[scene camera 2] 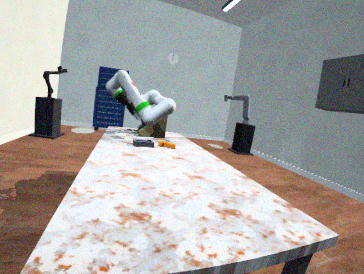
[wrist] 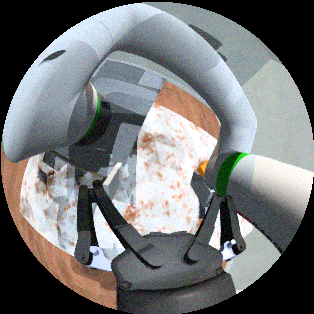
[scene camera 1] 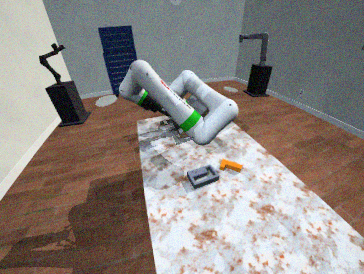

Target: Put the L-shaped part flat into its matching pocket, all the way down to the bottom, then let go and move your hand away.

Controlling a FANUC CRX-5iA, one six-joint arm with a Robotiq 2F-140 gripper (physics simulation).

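Seen in the pictures: gripper, fingertip midpoint: (wrist: 157, 174); arm's base at its link origin: (wrist: 84, 116).
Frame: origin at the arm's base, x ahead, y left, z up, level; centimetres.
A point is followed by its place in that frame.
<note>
The orange L-shaped part (scene camera 1: 231, 165) @(x 50.9, y 13.9, z -9.3 cm) (scene camera 2: 166, 145) @(x 51.0, y 13.6, z -10.7 cm) lies on the table beside the grey pocket block (scene camera 1: 197, 184) @(x 58.7, y -7.9, z -8.8 cm) (scene camera 2: 143, 143) @(x 57.9, y -3.3, z -9.6 cm), to its right in both scene views and outside the pocket. In the wrist view a small piece of the orange part (wrist: 202, 168) @(x 46.7, y 10.9, z -9.0 cm) shows beside the arm's green ring; the rest is hidden. The block's pocket opening faces up in the first scene view. My gripper (wrist: 157, 174) @(x 21.3, y -7.7, z 4.3 cm) is open with its fingers wide apart and holds nothing. In the scene views it is largely hidden behind my arm, farther back than the block and the part.
The long white-and-rust table (scene camera 1: 225, 225) @(x 78.5, y -1.6, z -12.0 cm) (scene camera 2: 175, 200) @(x 128.3, y 8.6, z -12.0 cm) (wrist: 167, 185) @(x 32.2, y -1.7, z -12.0 cm) carries these things. A brownish box-like stand (scene camera 2: 159, 129) @(x 14.4, y 10.0, z -4.5 cm) is at the far end by my arm's base. My own arm links hang over the far part. Two other arms stand on black pedestals (scene camera 1: 67, 104) (scene camera 1: 259, 80) on the floor.
</note>
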